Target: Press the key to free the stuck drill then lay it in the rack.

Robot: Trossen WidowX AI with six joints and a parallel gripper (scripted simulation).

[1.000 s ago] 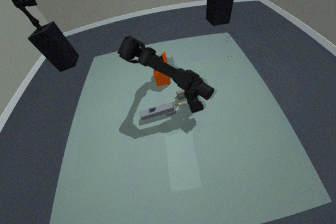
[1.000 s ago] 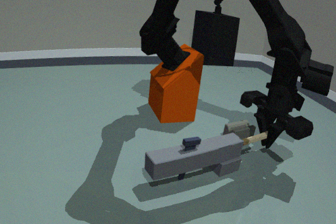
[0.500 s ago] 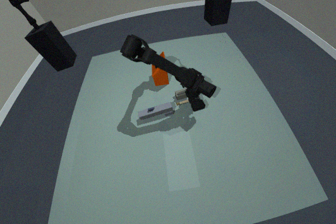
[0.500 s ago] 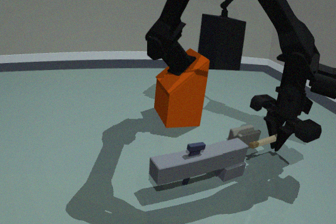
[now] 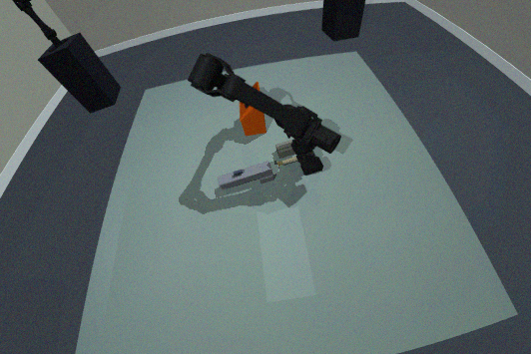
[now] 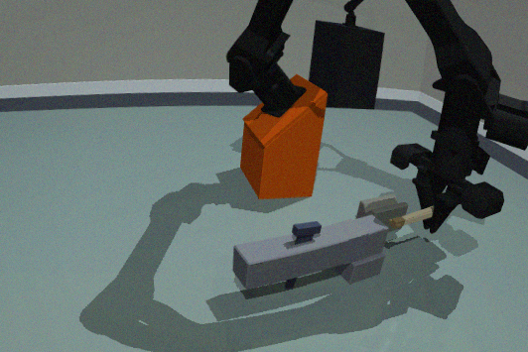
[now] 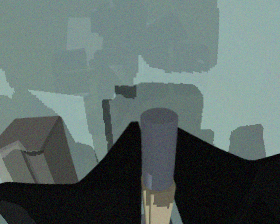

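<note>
The drill lies 40 mm to the right of my gripper tip and 30 mm above it. Round my gripper tip: dark blue key: 10 mm ahead, 230 mm to the right, 30 mm above; then grey-brown rack: 70 mm behind, 40 mm to the right, 10 mm below; then grey block: 200 mm to the right, 10 mm above.
</note>
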